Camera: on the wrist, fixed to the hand. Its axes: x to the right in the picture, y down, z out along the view.
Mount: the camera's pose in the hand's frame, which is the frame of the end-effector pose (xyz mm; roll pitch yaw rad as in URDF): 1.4 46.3 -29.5 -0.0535 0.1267 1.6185
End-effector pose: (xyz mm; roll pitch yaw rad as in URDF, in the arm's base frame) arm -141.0 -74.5 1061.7 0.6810 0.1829 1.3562
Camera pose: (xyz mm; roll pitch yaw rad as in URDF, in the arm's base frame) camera -193.8 -60.4 1067.6 0.1263 -0.5533 2.8693
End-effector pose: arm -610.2 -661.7 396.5 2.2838 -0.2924 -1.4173
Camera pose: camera -620.3 -648.8 448.9 -2.6499 -0.8998 2.8187
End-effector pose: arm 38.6 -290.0 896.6 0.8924 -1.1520 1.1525
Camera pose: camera -15.2 -283.0 905.0 -1.3236 -0.2406 -2.8245
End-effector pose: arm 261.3 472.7 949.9 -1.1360 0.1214 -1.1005
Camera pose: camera 252.5 474.0 895.7 0.4439 1.2202 0.9622
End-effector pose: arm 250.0 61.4 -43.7 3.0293 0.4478 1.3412
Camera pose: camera 295.3 67.5 -13.2 2.6326 -0.2359 -0.1680
